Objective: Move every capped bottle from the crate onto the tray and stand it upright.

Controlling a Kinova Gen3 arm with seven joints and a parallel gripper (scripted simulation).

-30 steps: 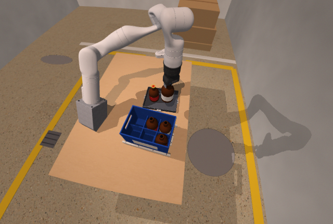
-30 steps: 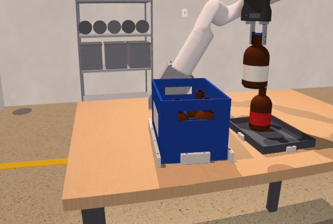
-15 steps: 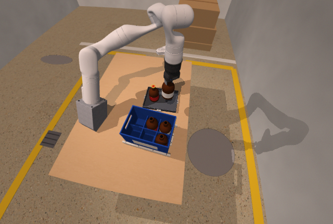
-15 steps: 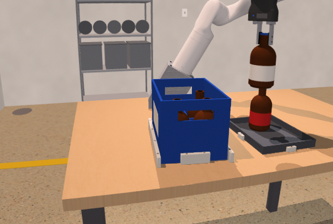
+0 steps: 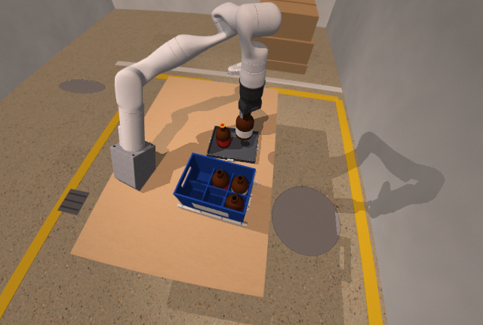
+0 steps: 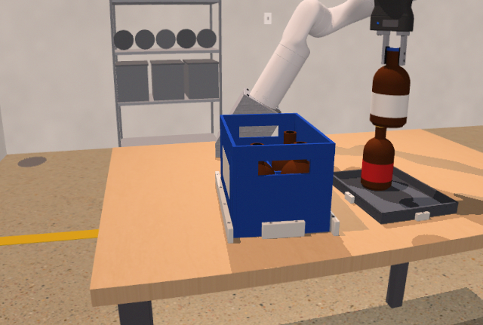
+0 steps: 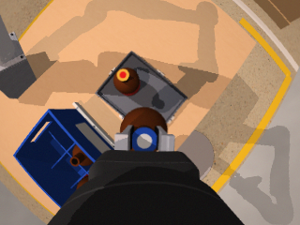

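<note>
My gripper is now 31 cm above the dark tray, 6 cm past it and 5 cm to the right of it. The rest, counted from my hand: blue crate (24 cm to the right, 24 cm below, 5 cm behind).
</note>
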